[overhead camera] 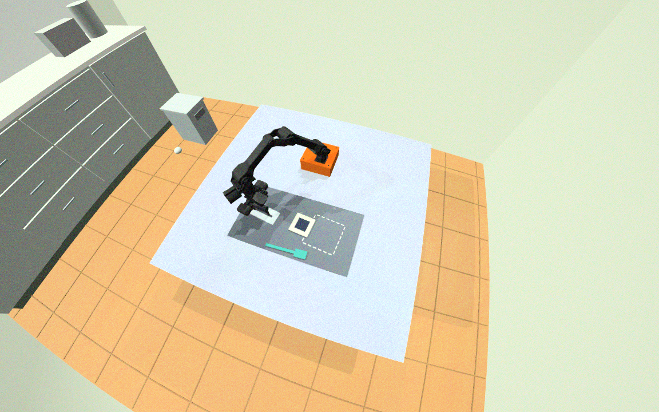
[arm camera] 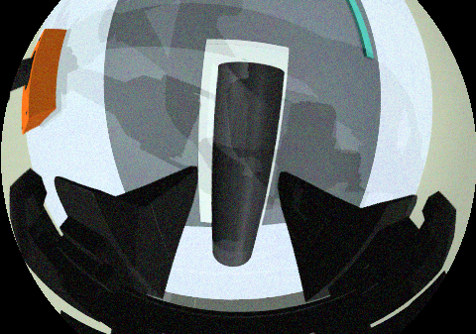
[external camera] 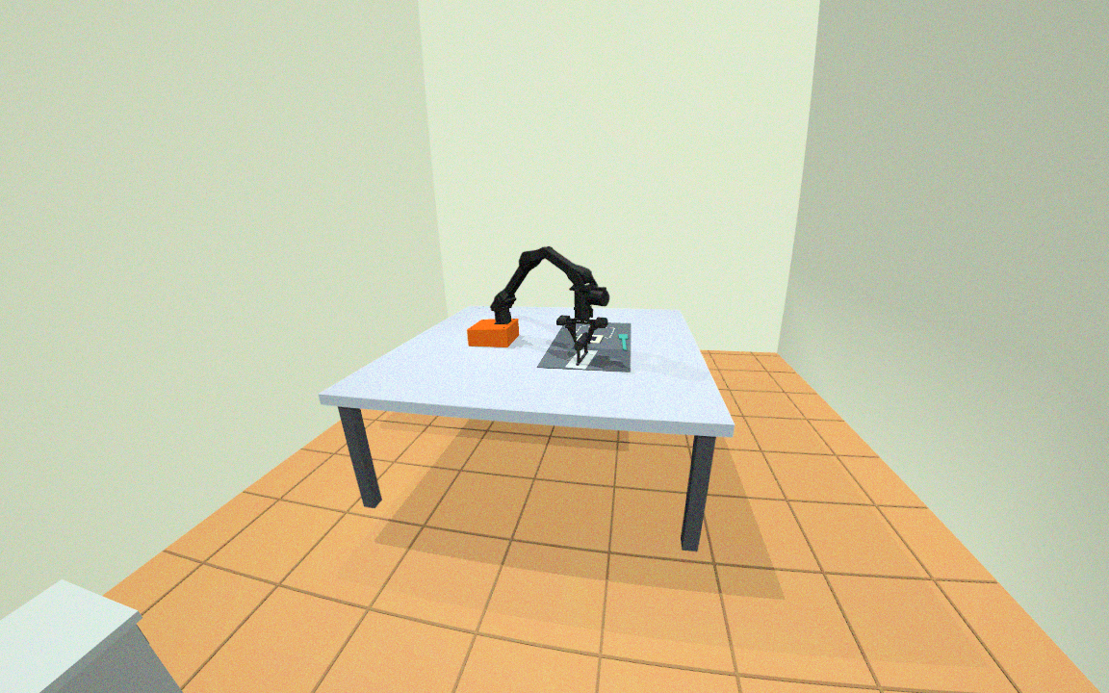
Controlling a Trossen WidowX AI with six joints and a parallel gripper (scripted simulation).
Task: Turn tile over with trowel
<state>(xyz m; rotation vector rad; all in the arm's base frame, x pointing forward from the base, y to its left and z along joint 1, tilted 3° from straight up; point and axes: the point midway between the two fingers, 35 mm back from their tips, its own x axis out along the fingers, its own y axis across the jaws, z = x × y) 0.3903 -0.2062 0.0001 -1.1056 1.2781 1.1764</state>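
The grey mat is 10 mm ahead of my gripper tip, 210 mm to the left of it and 80 mm below it. Also, from my gripper tip: teal trowel 150 mm ahead, 240 mm to the left, 60 mm below; square tile 240 mm to the left, 60 mm below.
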